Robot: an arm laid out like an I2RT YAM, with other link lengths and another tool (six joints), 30 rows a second.
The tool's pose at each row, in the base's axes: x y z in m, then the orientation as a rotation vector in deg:
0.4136, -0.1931, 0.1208, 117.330, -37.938, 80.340
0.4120, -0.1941, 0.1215, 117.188, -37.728, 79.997
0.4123, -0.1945, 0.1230, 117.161, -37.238, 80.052
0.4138, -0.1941, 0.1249, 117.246, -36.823, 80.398
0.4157, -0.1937, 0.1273, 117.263, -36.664, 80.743
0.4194, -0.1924, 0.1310, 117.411, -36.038, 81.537
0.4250, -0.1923, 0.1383, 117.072, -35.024, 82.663
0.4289, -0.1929, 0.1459, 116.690, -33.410, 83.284
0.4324, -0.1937, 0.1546, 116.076, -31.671, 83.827
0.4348, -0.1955, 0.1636, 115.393, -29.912, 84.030
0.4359, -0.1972, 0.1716, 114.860, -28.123, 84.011
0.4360, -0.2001, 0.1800, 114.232, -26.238, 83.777
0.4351, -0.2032, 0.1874, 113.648, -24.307, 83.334
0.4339, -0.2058, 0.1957, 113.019, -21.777, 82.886
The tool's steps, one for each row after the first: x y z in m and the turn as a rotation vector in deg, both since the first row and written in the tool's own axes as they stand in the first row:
0.0002, 0.0019, -0.0006, -0.234, -0.024, -0.319
0.0018, 0.0023, -0.0005, -0.111, 0.145, -0.633
0.0040, 0.0013, -0.0004, 0.229, 0.367, -0.747
0.0069, 0.0001, -0.0001, 0.461, 0.557, -0.698
0.0114, -0.0026, 0.0004, 1.135, 1.002, -0.741
0.0201, -0.0052, 0.0019, 1.738, 1.967, -0.971
0.0286, -0.0061, 0.0027, 2.199, 2.882, -1.834
0.0380, -0.0064, 0.0030, 2.503, 3.923, -2.848
0.0474, -0.0052, 0.0032, 2.599, 4.857, -4.040
0.0555, -0.0033, 0.0027, 2.705, 5.614, -5.328
0.0636, 0.0002, 0.0024, 2.674, 6.354, -6.796
0.0706, 0.0043, 0.0018, 2.593, 6.986, -8.385
0.0782, 0.0084, 0.0003, 2.682, 7.793, -10.380

